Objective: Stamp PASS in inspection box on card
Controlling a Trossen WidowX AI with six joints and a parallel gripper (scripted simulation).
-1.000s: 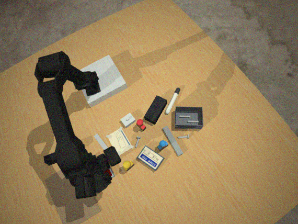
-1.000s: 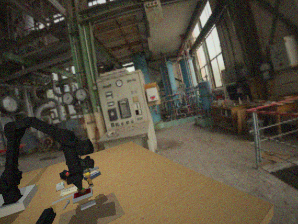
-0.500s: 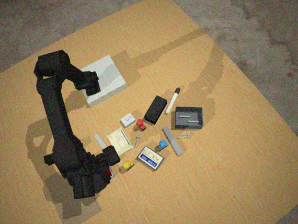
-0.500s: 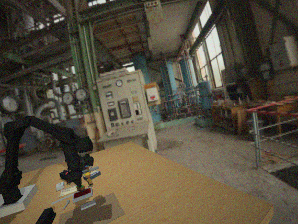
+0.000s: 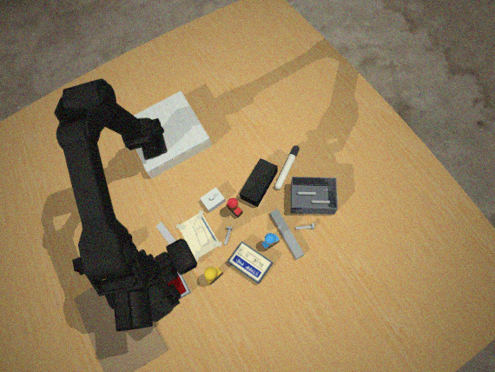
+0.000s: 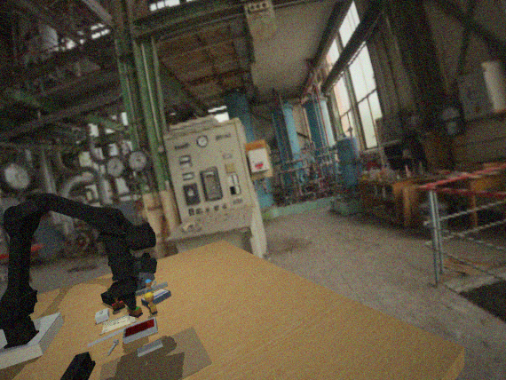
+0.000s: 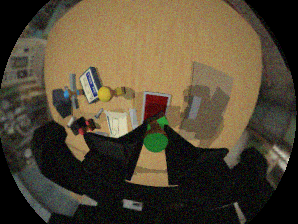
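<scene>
Now: the cream card 10 cm to the left of my gripper tip, 9 cm behind it and 8 cm below it. Also, from my gripper tip: yellow stamp 10 cm to the left, 6 cm below, 2 cm ahead; then green-knobbed stamp right at my gripper tip; then red ink pad 7 cm below.
</scene>
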